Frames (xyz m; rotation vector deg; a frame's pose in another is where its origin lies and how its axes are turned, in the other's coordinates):
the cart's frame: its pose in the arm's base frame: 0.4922 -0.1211 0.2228 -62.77 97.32 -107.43
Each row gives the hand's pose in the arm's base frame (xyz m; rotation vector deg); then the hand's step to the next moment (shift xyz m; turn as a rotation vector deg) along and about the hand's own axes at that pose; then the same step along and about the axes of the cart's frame.
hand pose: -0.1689 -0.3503 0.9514 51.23 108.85 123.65
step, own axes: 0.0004 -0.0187 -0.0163 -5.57 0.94 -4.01
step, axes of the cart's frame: 0.0108 0.0221 -0.0031 2.47 1.72 6.24
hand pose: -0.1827 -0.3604 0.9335 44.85 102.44 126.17
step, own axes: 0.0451 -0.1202 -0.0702 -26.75 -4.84 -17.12
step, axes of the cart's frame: 0.0329 0.1286 -0.0617 6.69 15.80 27.16
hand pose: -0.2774 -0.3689 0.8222 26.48 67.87 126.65
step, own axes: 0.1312 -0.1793 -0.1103 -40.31 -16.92 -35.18
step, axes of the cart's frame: -0.0627 0.2019 -0.1298 8.77 37.19 41.09
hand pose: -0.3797 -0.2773 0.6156 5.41 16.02 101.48
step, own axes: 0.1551 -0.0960 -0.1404 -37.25 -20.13 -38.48
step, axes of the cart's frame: -0.1759 0.1297 -0.0723 4.22 40.26 40.43
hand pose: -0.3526 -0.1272 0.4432 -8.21 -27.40 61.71
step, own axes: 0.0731 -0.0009 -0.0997 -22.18 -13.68 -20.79
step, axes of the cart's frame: -0.1190 0.0328 0.0078 3.72 21.73 25.01
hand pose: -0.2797 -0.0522 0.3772 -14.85 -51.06 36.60
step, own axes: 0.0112 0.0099 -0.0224 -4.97 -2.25 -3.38
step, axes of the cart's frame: -0.0264 0.0035 0.0041 1.37 4.66 4.20
